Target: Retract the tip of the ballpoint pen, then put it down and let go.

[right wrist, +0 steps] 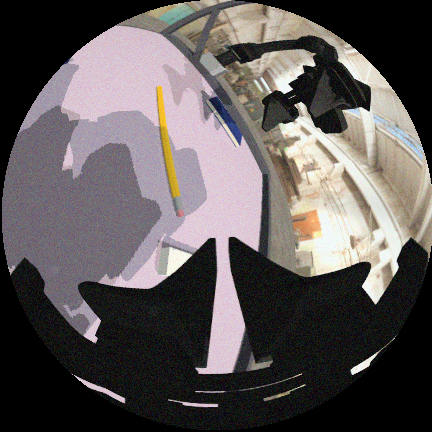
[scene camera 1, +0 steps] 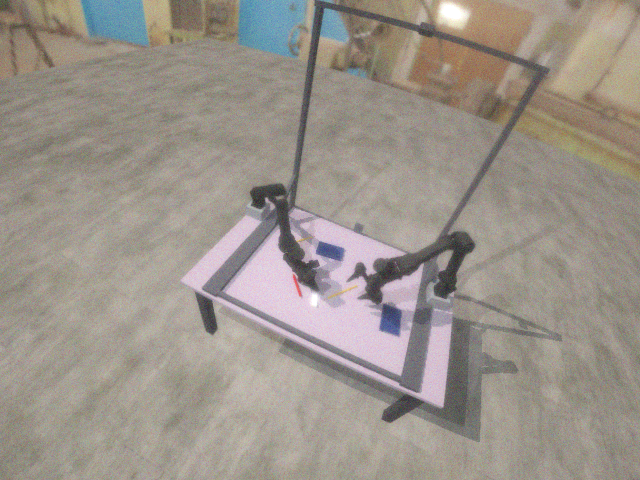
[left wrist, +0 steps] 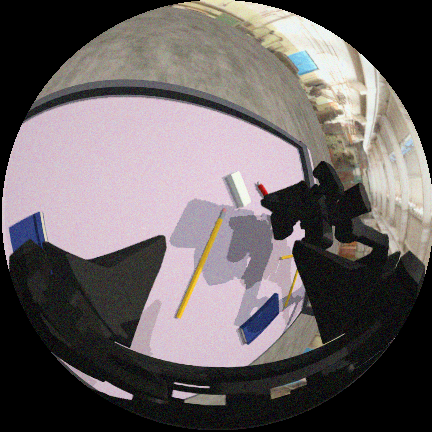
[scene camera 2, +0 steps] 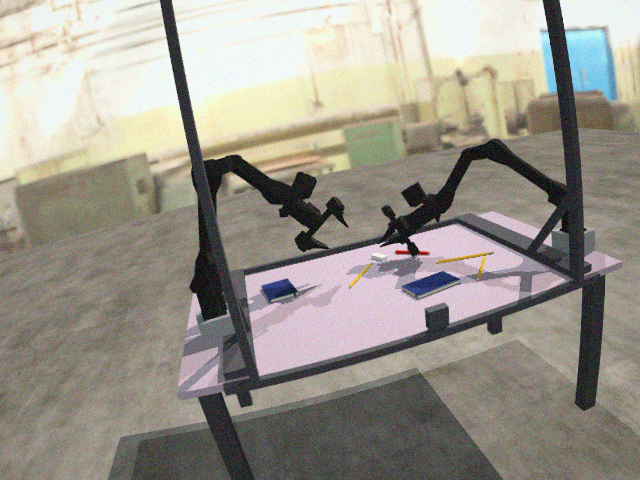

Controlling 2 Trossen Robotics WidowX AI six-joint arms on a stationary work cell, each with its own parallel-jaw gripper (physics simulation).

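Frame: origin at the left arm's base, x back, y up, z left, level; metres.
Seen in the pictures: left gripper, between the fingertips: [right wrist: 283,122] [scene camera 1: 351,290] [left wrist: 231,245] [scene camera 2: 338,237]; right gripper, between the fingertips: [right wrist: 221,243] [scene camera 1: 318,291] [left wrist: 262,200] [scene camera 2: 378,245]; left arm's base, origin of its link: [right wrist: 218,61] [scene camera 1: 440,292] [scene camera 2: 214,313]; right arm's base, origin of its link: [scene camera 1: 258,204].
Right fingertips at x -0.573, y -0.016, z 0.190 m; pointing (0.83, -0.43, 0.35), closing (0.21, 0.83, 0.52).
Offsets run from my right fingertips to a thing's top centre. Level surfaces: height alone.
The ballpoint pen is red and lies on the table @[dy -0.054 m] [scene camera 1: 258,289] [scene camera 2: 330,330]. The pen @[dx -0.105, dy -0.042, dz -0.029 m] [scene camera 1: 295,281] [scene camera 2: 403,252] [left wrist: 263,189] shows partly behind the right gripper in the left wrist view. One end looks grey; I cannot tell whether its tip is out. My right gripper [scene camera 1: 316,289] [scene camera 2: 382,244] [left wrist: 262,200] [right wrist: 221,243] hangs above the table near the pen, its fingers almost together with a narrow gap and nothing between them. The pen does not show in the right wrist view. My left gripper [scene camera 1: 355,288] [scene camera 2: 337,237] [left wrist: 231,245] is wide open and empty, high above the table.
A white eraser @[dx -0.006, dy -0.042, dz +0.024 m] [scene camera 1: 314,299] [scene camera 2: 378,257] [left wrist: 239,189] [right wrist: 172,261] lies near the pen. A yellow pencil @[dx +0.103, dy -0.045, dz -0.067 m] [scene camera 1: 342,291] [scene camera 2: 360,275] [left wrist: 200,270] [right wrist: 167,150] lies between the arms. Two more pencils @[dx -0.199, dy -0.047, dz -0.208 m] [scene camera 2: 465,257] @[dx -0.179, dy -0.045, dz -0.315 m] [scene camera 2: 481,268] and two blue books @[dx +0.353, dy -0.042, dz +0.003 m] [scene camera 2: 278,289] @[dx -0.005, dy -0.042, dz -0.307 m] [scene camera 2: 431,284] lie around.
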